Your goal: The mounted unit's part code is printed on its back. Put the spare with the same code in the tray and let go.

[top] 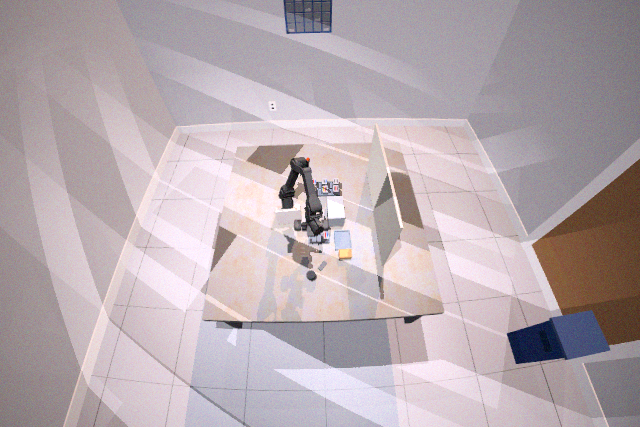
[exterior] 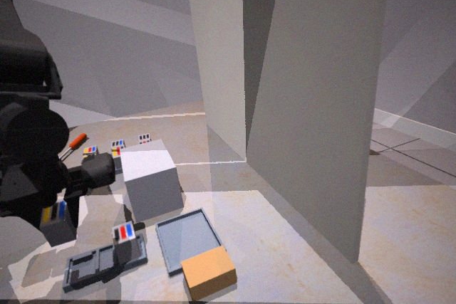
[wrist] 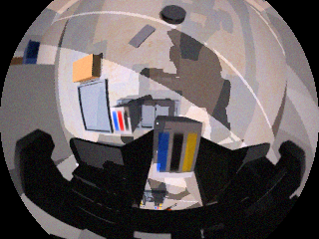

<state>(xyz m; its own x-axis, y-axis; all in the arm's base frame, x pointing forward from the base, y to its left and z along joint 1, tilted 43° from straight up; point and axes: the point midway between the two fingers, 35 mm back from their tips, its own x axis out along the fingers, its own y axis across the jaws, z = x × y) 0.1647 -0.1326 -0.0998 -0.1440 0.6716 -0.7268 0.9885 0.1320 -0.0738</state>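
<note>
Now: the grey tray 180 mm ahead of my gripper tip and 90 mm below it. Round my gripper tip: grey base plate 40 mm ahead, 10 mm to the left, 90 mm below; then brown box 200 mm ahead, 90 mm to the right, 80 mm below; then grey spare 30 mm above.
</note>
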